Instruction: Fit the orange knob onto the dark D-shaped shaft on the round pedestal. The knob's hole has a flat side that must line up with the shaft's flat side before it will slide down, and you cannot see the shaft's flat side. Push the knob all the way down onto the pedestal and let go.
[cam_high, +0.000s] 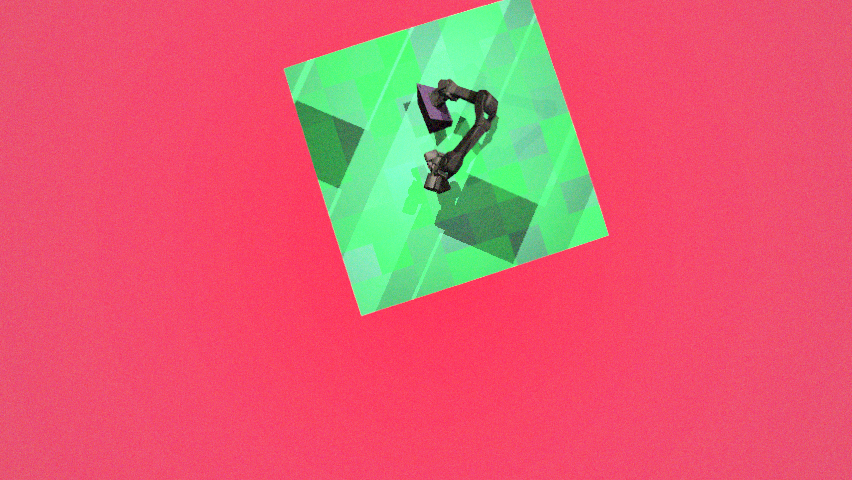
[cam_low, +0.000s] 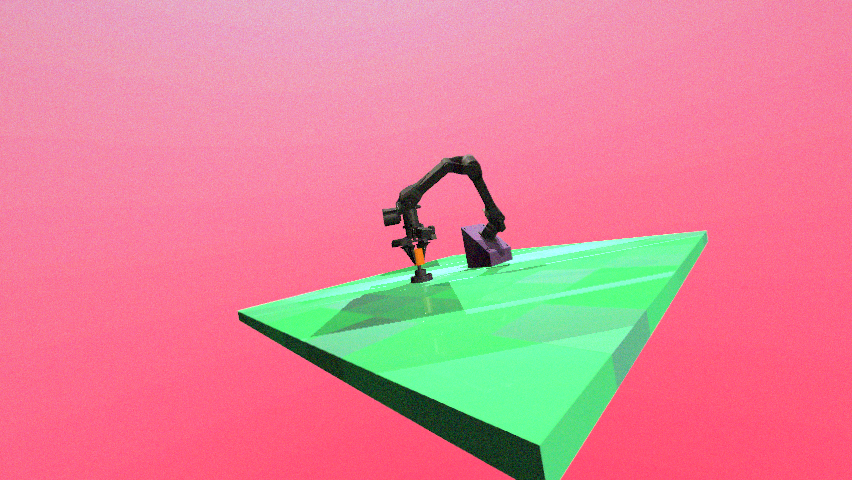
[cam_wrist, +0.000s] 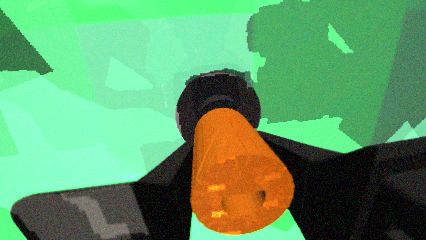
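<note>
The orange knob is 20 mm above my gripper tip. From my gripper tip the other things lie so: dark pedestal 40 mm below.
</note>
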